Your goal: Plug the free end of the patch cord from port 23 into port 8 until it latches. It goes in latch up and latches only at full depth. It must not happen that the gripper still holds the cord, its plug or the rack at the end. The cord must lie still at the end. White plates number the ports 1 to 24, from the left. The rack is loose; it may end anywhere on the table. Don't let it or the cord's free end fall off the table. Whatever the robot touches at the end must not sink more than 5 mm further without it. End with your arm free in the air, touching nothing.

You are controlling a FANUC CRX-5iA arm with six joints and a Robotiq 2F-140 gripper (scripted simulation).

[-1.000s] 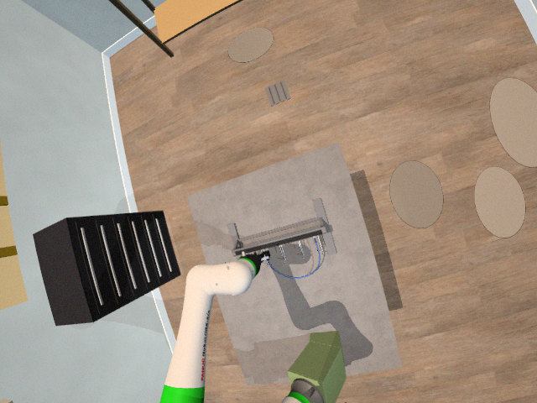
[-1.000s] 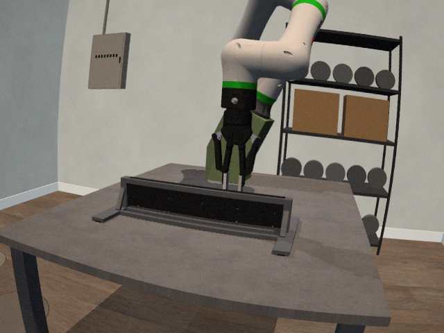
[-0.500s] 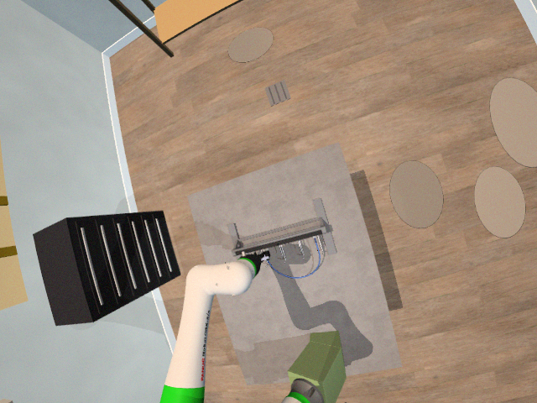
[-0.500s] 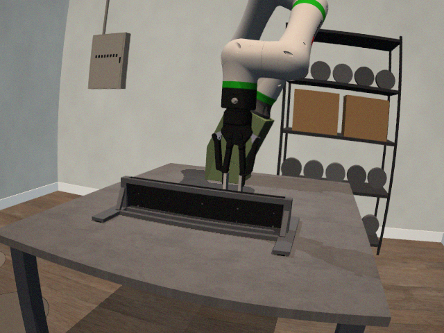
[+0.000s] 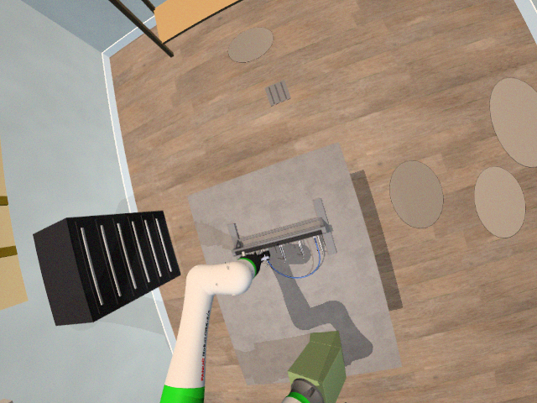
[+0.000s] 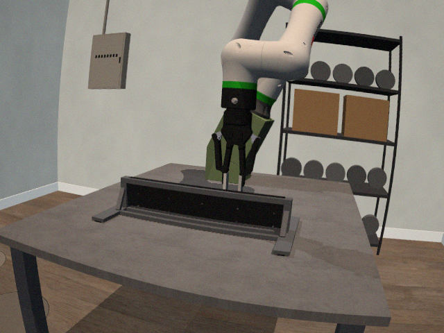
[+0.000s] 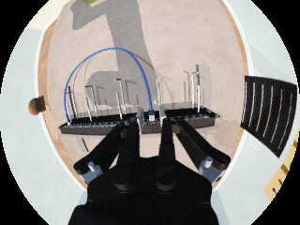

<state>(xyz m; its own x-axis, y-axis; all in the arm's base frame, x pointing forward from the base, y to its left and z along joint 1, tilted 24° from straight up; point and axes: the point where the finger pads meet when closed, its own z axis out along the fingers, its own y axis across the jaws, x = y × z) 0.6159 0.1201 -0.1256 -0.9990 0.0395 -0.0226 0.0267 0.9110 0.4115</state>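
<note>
Now: the plug 30 mm below my hand and 10 mm ahead of it.
</note>
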